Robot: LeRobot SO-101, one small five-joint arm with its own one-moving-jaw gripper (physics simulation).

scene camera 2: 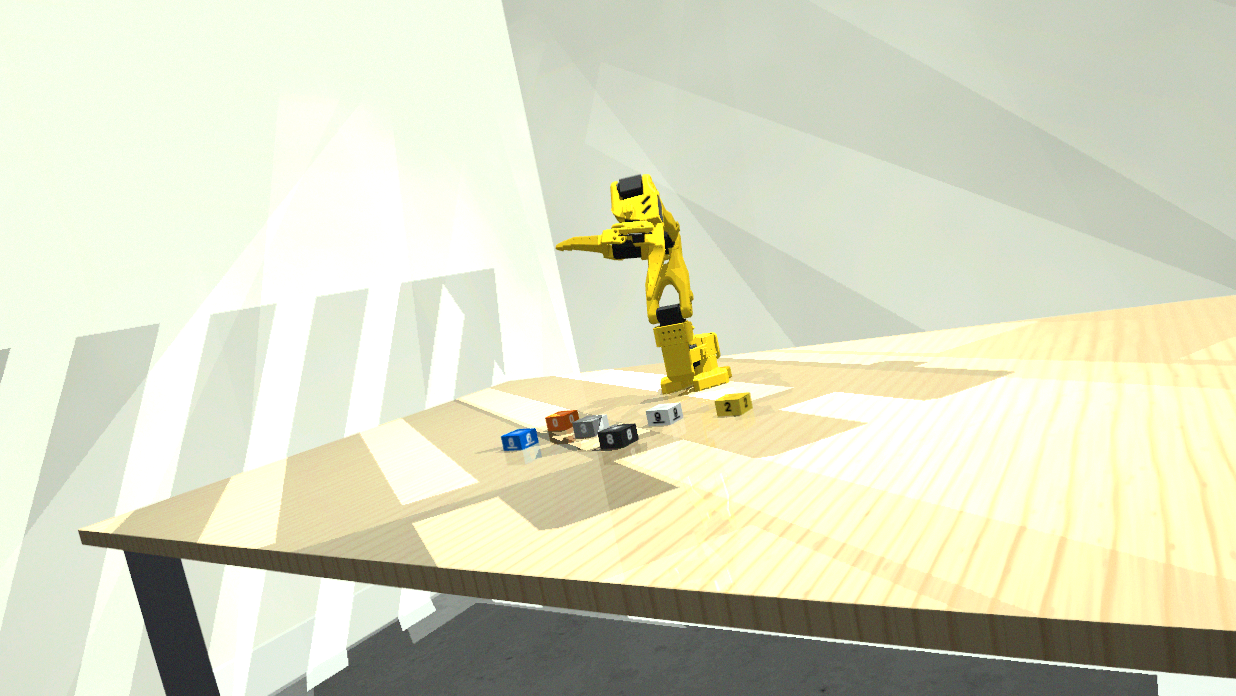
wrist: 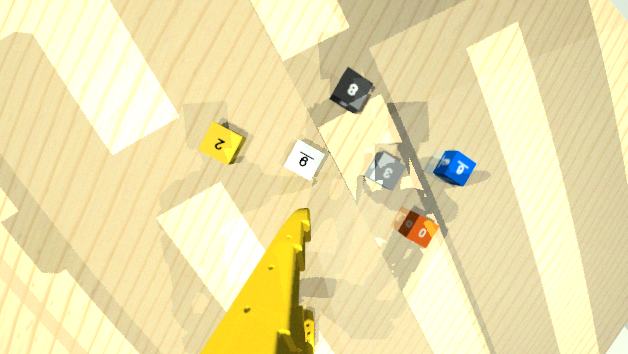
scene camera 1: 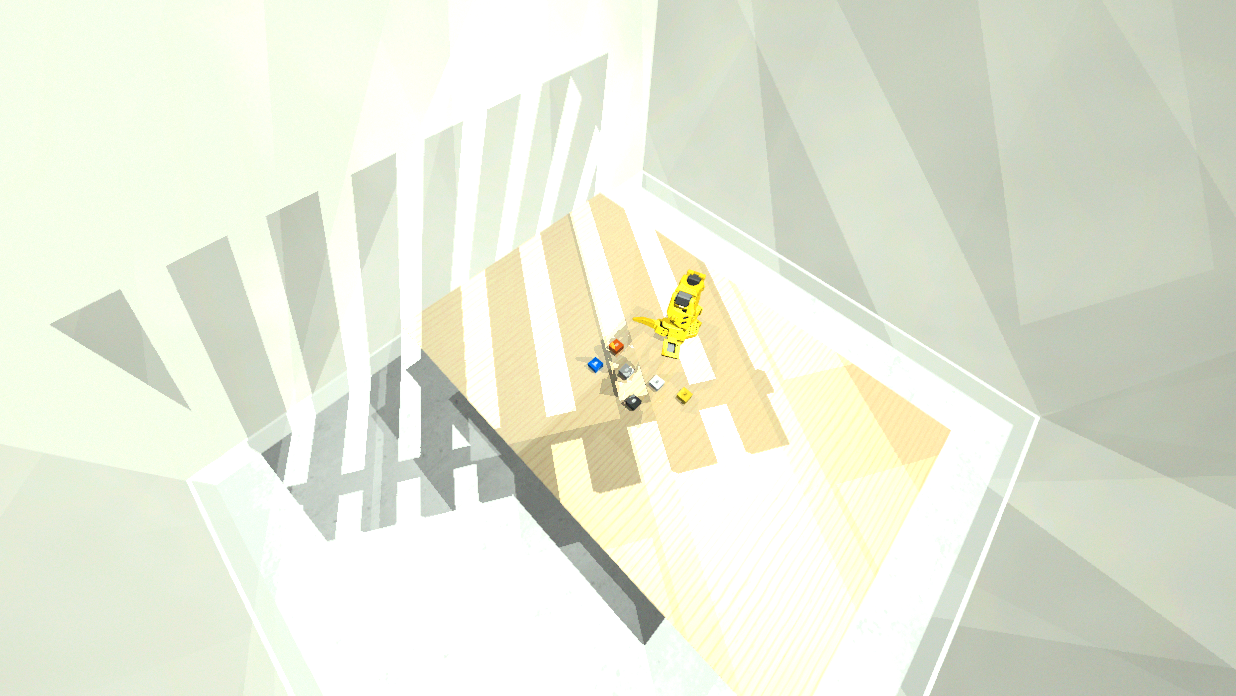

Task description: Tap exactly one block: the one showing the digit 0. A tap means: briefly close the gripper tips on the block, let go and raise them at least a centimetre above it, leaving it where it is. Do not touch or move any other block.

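Observation:
The orange block [scene camera 1: 615, 345] [scene camera 2: 562, 421] [wrist: 422, 231] shows the digit 0 and sits flat on the table, right of the fixed jaw's tip in the wrist view. My gripper [scene camera 1: 653, 336] [scene camera 2: 605, 283] is fully open and empty, high above the table and apart from every block. In scene camera 2 its moving jaw sticks out to the left and its fixed jaw points down. In the wrist view the notched fixed jaw [wrist: 280, 280] shows, with its tip drawn below the white block; the moving jaw is out of the picture.
Nearest the orange block are grey 3 [scene camera 1: 625, 370] [scene camera 2: 589, 426] [wrist: 387, 171] and blue 6 [scene camera 1: 595, 364] [scene camera 2: 519, 440] [wrist: 457, 169]. Farther off are white 9 [scene camera 1: 657, 382] [scene camera 2: 664, 415] [wrist: 304, 160], black 8 [scene camera 1: 633, 402] [scene camera 2: 617, 436] [wrist: 352, 90] and yellow 2 [scene camera 1: 684, 395] [scene camera 2: 733, 404] [wrist: 221, 143].

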